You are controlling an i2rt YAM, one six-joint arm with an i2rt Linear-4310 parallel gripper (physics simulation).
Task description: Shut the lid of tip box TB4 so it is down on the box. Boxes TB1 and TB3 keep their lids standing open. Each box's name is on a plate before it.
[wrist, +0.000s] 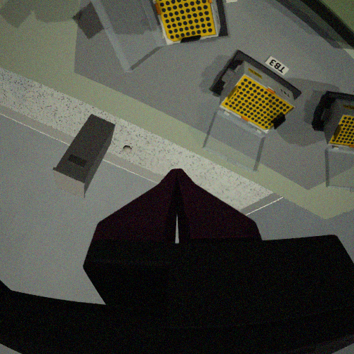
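My gripper (176,177) is shut with nothing between its fingertips, apart from all the boxes. Box TB3 (257,102), with a yellow tip rack, stands right of centre before its name plate (277,65); its clear lid (234,145) stands open. Another yellow-racked box (187,19) is cut off by the top edge, its large clear lid (117,37) open on its left side. A third box (344,131) is cut off by the right edge, with its clear lid (340,167) open. No plate reading TB4 or TB1 is legible, so I cannot tell which box is TB4.
A dark grey block (87,150) is at the left, near a speckled pale strip (40,97) that runs diagonally across the view. A small round mark or hole (127,148) is on the strip. A dark curved edge (320,20) crosses the top right corner.
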